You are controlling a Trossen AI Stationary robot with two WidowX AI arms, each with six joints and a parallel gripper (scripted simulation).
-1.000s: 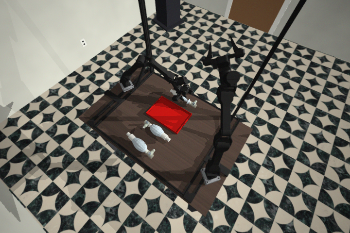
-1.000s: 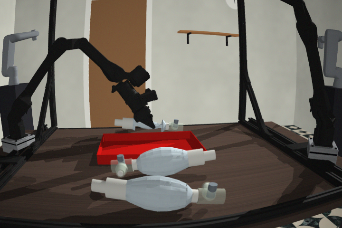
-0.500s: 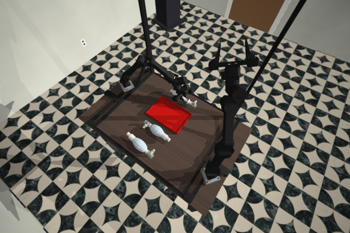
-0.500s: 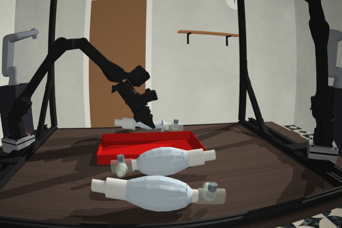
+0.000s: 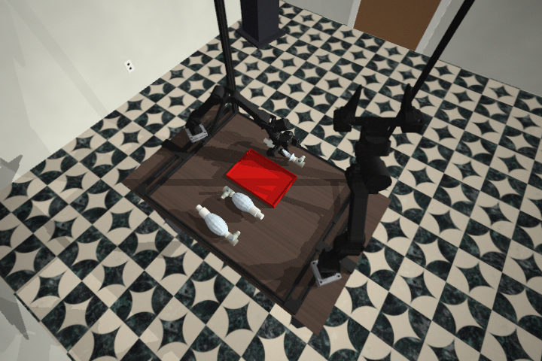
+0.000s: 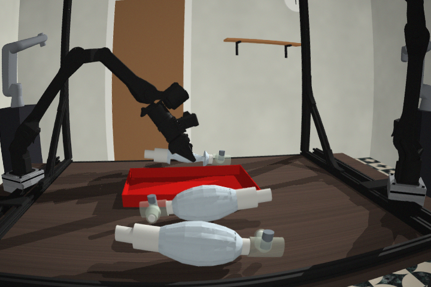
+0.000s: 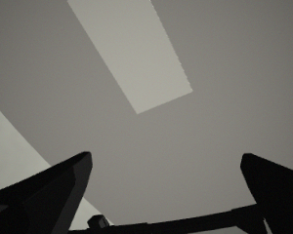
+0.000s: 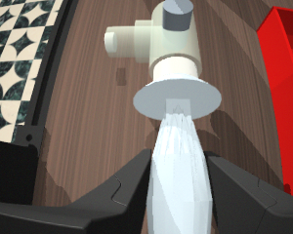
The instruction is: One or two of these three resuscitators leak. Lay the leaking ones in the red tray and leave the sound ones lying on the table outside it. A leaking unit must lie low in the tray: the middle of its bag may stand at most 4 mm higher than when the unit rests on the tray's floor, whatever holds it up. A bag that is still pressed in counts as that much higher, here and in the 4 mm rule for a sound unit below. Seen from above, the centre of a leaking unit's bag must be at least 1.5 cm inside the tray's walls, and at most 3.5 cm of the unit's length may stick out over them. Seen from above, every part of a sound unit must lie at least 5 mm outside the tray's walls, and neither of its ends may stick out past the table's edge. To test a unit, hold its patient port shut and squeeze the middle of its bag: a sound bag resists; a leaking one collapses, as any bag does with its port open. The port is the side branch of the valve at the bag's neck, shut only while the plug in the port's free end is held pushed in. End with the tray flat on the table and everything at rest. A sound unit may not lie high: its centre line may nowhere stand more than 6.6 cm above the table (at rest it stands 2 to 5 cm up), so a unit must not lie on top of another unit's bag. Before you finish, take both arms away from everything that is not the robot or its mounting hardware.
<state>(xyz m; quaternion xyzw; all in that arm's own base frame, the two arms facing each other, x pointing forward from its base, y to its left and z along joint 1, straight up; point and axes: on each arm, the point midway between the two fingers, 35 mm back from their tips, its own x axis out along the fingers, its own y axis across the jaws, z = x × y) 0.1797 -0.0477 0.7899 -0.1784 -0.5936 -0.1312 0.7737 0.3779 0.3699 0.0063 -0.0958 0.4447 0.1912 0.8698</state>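
Now: the red tray 19 cm ahead of my right hand, 3 cm to the left of it and 5 cm below it.
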